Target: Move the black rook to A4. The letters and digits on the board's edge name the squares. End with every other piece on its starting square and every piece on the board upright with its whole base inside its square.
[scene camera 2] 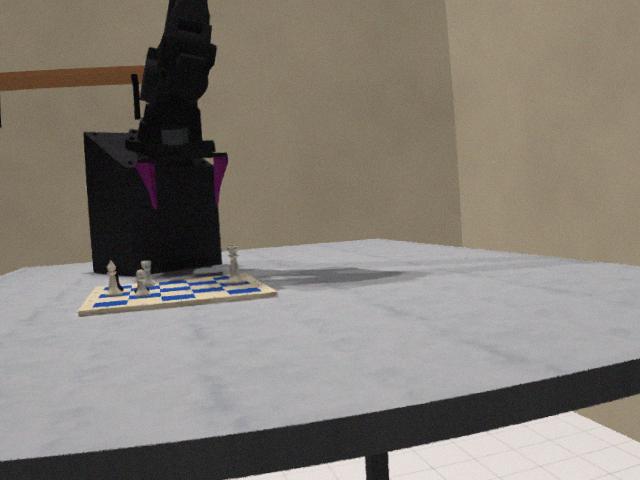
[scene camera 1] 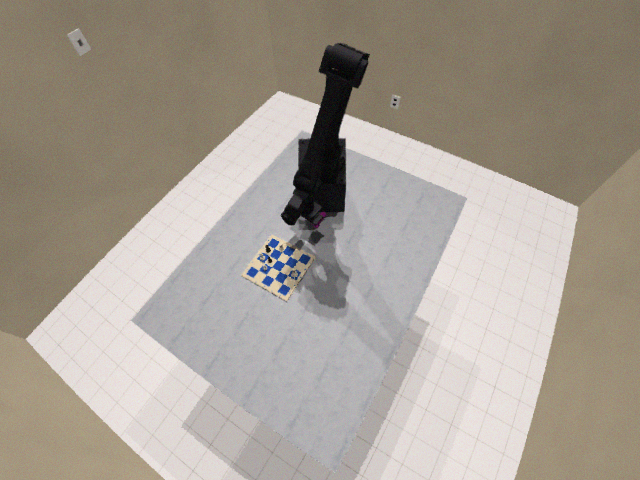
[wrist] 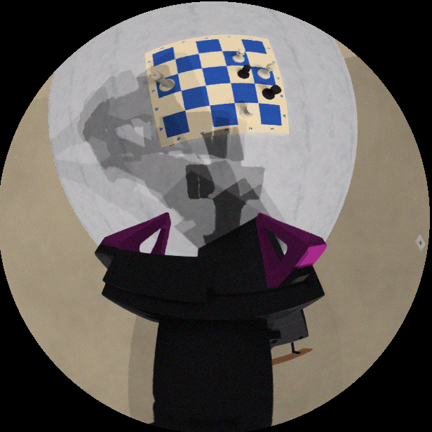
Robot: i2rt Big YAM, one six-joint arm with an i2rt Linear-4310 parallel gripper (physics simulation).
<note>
I see my gripper [scene camera 2: 186, 207] and a chessboard [scene camera 1: 277, 279].
The chessboard also shows in the wrist view [wrist: 208, 94]. My gripper shows as well in the wrist view [wrist: 213, 217].
</note>
